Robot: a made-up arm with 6 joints. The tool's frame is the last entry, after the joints. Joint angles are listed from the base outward. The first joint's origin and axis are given. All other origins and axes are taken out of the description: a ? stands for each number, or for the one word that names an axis. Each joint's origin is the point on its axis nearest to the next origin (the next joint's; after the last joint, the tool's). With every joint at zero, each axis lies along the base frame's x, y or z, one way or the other. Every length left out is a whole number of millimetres.
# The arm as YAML. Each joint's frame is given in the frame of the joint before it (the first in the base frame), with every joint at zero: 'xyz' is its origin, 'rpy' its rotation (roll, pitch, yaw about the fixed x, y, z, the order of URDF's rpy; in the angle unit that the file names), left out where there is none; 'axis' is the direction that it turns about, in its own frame. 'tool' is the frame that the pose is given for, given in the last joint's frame.
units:
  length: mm
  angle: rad
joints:
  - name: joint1
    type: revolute
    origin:
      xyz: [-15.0, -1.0, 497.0]
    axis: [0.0, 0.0, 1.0]
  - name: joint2
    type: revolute
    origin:
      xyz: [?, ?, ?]
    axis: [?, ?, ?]
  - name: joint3
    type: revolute
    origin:
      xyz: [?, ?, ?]
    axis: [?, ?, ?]
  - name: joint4
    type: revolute
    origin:
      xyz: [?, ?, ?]
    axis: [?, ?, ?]
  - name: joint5
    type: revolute
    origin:
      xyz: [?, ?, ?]
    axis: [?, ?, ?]
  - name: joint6
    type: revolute
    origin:
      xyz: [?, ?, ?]
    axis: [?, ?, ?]
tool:
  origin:
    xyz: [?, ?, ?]
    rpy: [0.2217, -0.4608, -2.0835]
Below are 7 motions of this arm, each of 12 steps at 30 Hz.
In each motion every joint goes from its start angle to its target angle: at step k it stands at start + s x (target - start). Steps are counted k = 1, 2, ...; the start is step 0. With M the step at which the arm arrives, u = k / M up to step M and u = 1 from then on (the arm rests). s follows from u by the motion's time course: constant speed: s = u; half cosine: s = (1 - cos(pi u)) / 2; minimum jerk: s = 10 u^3 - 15 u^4 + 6 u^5.
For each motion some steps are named. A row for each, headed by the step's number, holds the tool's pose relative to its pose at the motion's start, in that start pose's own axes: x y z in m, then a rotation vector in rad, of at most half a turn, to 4 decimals.
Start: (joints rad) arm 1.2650 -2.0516 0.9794 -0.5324 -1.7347 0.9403
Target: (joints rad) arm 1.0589 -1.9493 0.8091 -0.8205 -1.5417 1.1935
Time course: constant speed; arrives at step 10
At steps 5, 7, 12:
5: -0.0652 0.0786 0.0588 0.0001 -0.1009 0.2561
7: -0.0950 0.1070 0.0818 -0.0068 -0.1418 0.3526
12: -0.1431 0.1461 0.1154 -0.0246 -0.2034 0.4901

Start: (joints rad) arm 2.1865 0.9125 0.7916 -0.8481 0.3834 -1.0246
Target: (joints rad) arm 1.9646 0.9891 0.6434 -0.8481 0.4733 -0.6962
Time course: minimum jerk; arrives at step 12
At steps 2, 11, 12:
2: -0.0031 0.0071 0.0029 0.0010 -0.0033 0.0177
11: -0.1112 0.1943 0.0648 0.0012 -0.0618 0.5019
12: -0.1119 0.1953 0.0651 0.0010 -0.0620 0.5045

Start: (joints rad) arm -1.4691 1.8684 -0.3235 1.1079 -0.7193 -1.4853
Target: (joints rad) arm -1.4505 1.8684 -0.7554 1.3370 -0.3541 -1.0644
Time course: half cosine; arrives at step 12
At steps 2, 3, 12:
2: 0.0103 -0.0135 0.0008 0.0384 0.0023 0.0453
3: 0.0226 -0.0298 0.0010 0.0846 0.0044 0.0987
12: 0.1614 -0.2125 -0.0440 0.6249 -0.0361 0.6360

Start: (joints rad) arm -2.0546 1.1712 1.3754 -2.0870 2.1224 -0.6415
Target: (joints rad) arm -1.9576 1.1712 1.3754 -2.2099 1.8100 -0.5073
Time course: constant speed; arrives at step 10
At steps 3, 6, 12:
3: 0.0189 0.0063 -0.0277 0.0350 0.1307 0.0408
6: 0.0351 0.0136 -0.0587 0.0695 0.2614 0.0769
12: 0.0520 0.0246 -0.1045 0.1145 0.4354 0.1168

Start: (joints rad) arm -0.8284 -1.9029 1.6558 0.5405 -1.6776 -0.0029
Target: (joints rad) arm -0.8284 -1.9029 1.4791 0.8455 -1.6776 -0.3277
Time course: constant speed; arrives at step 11
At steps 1, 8, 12:
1: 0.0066 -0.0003 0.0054 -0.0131 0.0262 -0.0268
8: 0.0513 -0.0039 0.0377 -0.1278 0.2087 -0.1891
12: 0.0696 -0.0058 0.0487 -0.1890 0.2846 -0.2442

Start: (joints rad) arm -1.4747 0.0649 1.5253 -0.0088 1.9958 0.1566
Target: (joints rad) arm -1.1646 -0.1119 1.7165 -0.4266 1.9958 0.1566
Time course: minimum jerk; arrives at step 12
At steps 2, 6, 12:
2: -0.0007 0.0022 0.0018 -0.0077 0.0165 -0.0042
6: -0.0081 0.0299 0.0187 -0.0955 0.2358 -0.0662
12: -0.0133 0.0558 0.0247 -0.1624 0.4780 -0.1469

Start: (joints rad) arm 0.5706 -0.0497 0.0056 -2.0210 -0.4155 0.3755
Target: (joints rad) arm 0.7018 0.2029 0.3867 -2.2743 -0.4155 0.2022
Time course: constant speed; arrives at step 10
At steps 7, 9, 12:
7: -0.2795 -0.2180 0.1652 0.2578 -0.3506 -0.1040
9: -0.3535 -0.2994 0.1859 0.3505 -0.4314 -0.1499
12: -0.3888 -0.3422 0.1915 0.3997 -0.4680 -0.1754

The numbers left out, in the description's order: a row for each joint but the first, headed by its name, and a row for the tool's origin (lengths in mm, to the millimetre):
joint2: xyz -20.0 11.0 0.0, axis 0.0 1.0 0.0
joint3: xyz -12.0 0.0 345.0, axis 0.0 1.0 0.0
joint4: xyz -23.0 0.0 512.0, axis 0.0 0.0 1.0
joint5: xyz 4.0 29.0 0.0, axis 0.0 1.0 0.0
joint6: xyz -3.0 0.0 252.0, axis 0.0 0.0 1.0
tool: xyz -22.0 5.0 0.0

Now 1 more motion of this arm.
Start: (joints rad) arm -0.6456 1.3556 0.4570 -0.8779 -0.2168 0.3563
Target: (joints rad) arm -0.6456 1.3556 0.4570 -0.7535 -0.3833 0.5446
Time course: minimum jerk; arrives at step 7
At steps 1, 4, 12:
1: 0.0004 -0.0010 -0.0001 0.0065 0.0022 0.0044
4: 0.0115 -0.0269 -0.0040 0.1787 0.0586 0.1187
12: 0.0189 -0.0418 -0.0084 0.2835 0.0905 0.1865

